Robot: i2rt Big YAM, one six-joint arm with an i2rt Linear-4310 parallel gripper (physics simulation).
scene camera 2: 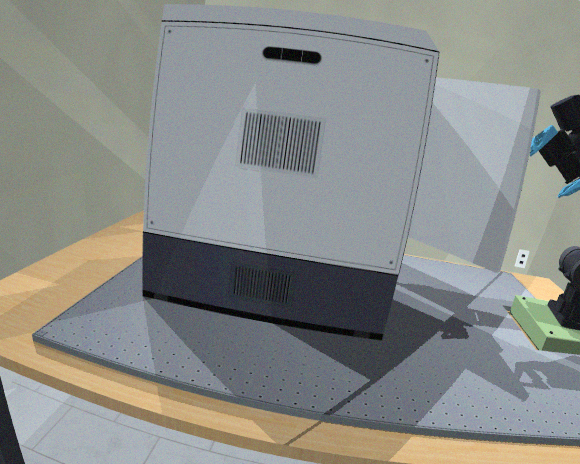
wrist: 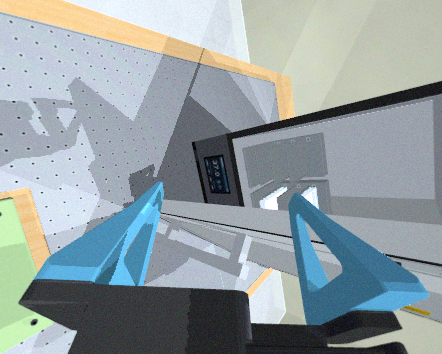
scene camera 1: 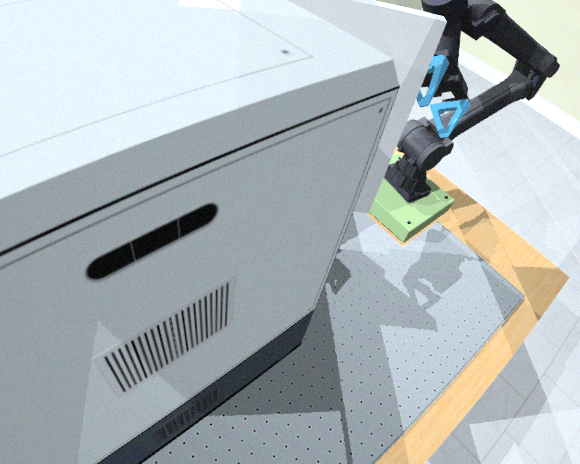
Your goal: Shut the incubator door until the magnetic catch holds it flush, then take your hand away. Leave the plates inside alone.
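Places are measured from the arm's base along level axes (x ahead, y left, z up), in metres.
Where they show: gripper, between the fingertips: (scene camera 2: 546, 175) (wrist: 228, 192) (scene camera 1: 434, 122); arm's base, origin of its link: (scene camera 2: 568, 317) (scene camera 1: 404, 182).
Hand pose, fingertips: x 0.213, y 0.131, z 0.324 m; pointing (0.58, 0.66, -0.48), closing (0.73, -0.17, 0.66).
Note:
Each offset is from my fingertips to the centre of the thing. "spot": to the spot under its first point. Level surfaces: height alone.
The incubator (scene camera 1: 280, 200) (scene camera 2: 210, 150) is a large grey box, seen from behind in the scene views. Its door (scene camera 1: 412, 40) (scene camera 2: 465, 175) (wrist: 265, 217) stands open, swung out from the front. A pale handle @[spot: dy -0.065, dx +0.046, dz -0.027 m] (wrist: 243, 250) is on the door's outer face and shows below and between the fingertips in the wrist view. Bright white plates @[dy -0.100, dx +0.385, dz -0.168 m] (wrist: 272, 198) show inside, partly hidden by the door edge and a finger. My gripper (scene camera 1: 431, 107) (scene camera 2: 546, 175) (wrist: 228, 192) has blue fingers, is open and empty, and is raised near the door's outer side. Contact with the door cannot be told.
The incubator stands on a perforated grey board @[dz -0.356 m] (scene camera 1: 465, 320) (scene camera 2: 150, 345) (wrist: 115, 65) on a wooden table @[dz -0.368 m] (scene camera 1: 475, 370) (scene camera 2: 75, 250) (wrist: 130, 37). The arm's green base block (scene camera 1: 410, 215) (scene camera 2: 545, 325) (wrist: 15, 260) is in front of the door. A control display @[spot: dy +0.006, dx +0.270, dz -0.277 m] (wrist: 217, 174) shows at the incubator's front.

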